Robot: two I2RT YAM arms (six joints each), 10 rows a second.
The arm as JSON. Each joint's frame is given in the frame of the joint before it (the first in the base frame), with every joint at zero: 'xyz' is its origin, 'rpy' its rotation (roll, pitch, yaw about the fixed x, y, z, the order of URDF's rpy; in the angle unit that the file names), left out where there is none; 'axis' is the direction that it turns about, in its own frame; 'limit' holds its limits. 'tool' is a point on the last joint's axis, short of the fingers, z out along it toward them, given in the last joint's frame.
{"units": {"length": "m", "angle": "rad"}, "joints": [
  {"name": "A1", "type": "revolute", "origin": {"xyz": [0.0, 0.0, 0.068]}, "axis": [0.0, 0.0, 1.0], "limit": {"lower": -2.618, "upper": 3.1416}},
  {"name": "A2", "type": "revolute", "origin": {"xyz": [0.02, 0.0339, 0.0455]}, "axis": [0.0, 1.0, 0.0], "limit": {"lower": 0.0, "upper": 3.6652}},
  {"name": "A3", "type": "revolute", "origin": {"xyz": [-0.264, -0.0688, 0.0]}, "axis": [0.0, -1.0, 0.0], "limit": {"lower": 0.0, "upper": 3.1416}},
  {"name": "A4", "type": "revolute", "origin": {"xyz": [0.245, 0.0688, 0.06]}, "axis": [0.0, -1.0, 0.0], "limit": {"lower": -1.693, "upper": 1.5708}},
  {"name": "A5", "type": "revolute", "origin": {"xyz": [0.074, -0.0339, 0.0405]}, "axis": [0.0, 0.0, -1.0], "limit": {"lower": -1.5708, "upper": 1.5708}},
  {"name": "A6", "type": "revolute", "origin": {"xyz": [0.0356, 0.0, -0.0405]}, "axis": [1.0, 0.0, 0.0], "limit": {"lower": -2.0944, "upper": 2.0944}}
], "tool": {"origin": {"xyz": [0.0, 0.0, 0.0], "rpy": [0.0, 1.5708, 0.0]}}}
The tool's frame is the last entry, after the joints.
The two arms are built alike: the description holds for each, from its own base.
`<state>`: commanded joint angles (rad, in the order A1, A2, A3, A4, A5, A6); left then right.
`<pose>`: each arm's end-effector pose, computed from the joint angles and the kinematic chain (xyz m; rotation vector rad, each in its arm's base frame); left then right.
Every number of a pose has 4 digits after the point. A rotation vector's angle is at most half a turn.
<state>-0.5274 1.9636 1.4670 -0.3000 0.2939 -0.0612 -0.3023 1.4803 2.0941 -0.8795 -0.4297 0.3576</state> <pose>0.3755 -0.2307 0.2161 0.6982 2.3112 -0.6264 0.2569 -0.0646 0.5387 0.3006 1.8084 0.4326</pose>
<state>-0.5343 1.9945 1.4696 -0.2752 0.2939 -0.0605 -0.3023 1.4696 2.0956 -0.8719 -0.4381 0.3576</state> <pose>0.3785 -0.2360 0.2058 0.7075 2.3129 -0.6287 0.2525 -0.0629 0.5425 0.2855 1.7918 0.4364</pose>
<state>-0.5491 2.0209 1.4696 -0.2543 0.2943 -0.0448 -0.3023 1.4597 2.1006 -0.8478 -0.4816 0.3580</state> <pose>0.3783 -0.2436 0.1960 0.7435 2.3074 -0.6279 0.2479 -0.0600 0.5488 0.2363 1.7615 0.4673</pose>
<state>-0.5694 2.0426 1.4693 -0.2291 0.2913 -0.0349 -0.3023 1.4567 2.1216 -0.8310 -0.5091 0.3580</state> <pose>0.3764 -0.2531 0.1884 0.7769 2.2943 -0.6295 0.2432 -0.0577 0.5568 0.1969 1.7284 0.4819</pose>
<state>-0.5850 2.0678 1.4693 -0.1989 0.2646 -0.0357 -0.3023 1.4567 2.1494 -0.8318 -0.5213 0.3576</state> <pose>0.3765 -0.2606 0.1796 0.7808 2.2886 -0.6062 0.2382 -0.0557 0.5639 0.1746 1.7061 0.4856</pose>
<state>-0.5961 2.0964 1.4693 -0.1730 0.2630 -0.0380 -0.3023 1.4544 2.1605 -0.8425 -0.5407 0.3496</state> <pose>0.3768 -0.2668 0.1689 0.7911 2.2898 -0.6099 0.2349 -0.0541 0.5661 0.1518 1.7055 0.4954</pose>
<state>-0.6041 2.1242 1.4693 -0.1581 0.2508 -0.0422 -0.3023 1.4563 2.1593 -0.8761 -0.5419 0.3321</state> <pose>0.3770 -0.2709 0.1577 0.7920 2.3041 -0.5985 0.2354 -0.0542 0.5619 0.1531 1.7373 0.4930</pose>
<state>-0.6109 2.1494 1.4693 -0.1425 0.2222 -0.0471 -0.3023 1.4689 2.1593 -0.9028 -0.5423 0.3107</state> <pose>0.3777 -0.2740 0.1474 0.7824 2.3169 -0.5678 0.2403 -0.0557 0.5564 0.1522 1.7714 0.4881</pose>
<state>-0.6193 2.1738 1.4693 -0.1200 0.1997 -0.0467 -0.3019 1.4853 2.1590 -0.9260 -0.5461 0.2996</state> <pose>0.3779 -0.2781 0.1380 0.7823 2.3178 -0.5442 0.2467 -0.0575 0.5502 0.1576 1.8062 0.4946</pose>
